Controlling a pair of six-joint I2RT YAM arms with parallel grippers.
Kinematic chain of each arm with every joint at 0, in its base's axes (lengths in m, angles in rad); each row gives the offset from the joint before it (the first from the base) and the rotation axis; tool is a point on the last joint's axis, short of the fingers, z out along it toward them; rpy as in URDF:
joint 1: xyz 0 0 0.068 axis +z
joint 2: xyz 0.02 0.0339 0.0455 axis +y
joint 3: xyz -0.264 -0.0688 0 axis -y
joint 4: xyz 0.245 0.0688 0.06 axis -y
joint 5: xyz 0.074 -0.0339 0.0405 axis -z
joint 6: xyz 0.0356 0 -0.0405 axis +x
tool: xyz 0 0 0 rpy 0 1.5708 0
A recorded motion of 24 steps. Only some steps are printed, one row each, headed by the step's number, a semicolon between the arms.
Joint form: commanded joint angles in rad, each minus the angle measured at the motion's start. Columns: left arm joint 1, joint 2, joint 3, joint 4, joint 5, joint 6; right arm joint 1, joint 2, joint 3, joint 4, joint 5, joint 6.
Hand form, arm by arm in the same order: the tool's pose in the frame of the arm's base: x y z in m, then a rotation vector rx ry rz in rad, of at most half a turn. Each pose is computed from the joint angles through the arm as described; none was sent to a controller.
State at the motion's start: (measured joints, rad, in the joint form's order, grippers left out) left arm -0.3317 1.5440 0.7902 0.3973 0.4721 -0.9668; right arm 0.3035 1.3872 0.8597 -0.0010 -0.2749 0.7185
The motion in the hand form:
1: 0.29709 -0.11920 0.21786 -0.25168 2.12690 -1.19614; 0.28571 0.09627 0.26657 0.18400 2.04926 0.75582
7: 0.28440 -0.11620 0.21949 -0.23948 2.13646 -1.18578; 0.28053 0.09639 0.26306 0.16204 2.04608 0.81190
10: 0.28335 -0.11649 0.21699 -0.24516 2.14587 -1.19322; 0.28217 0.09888 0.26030 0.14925 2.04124 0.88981
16: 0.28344 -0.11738 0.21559 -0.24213 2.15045 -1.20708; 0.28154 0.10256 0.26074 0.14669 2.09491 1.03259
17: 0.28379 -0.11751 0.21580 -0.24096 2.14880 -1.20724; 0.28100 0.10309 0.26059 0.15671 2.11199 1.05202
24: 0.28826 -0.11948 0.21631 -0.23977 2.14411 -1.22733; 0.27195 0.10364 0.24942 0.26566 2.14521 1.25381
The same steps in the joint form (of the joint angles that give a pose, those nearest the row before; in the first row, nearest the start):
1: -0.0012 -0.0533 -0.0239 -0.0737 -0.0193 0.0955; 0.0002 -0.0597 -0.0105 0.0673 0.0935 -0.1168
7: -0.0058 -0.1093 -0.0610 -0.1028 -0.0224 0.1086; 0.0003 -0.0760 -0.0425 0.0958 0.0464 -0.1047
10: -0.0073 -0.1075 -0.0677 -0.1013 -0.0176 0.1019; -0.0001 -0.0619 -0.0516 0.1365 -0.0117 -0.0746
16: -0.0088 -0.1021 -0.0694 -0.0951 -0.0068 0.0967; -0.0006 -0.0529 -0.0345 0.1018 -0.1263 -0.0102
17: -0.0089 -0.1010 -0.0682 -0.0936 -0.0069 0.0971; 0.0002 -0.0525 -0.0300 0.0850 -0.1397 0.0042
24: -0.0088 -0.0810 -0.0529 -0.0799 0.0056 0.0864; -0.0002 -0.0674 -0.0938 0.1432 -0.2452 0.1761

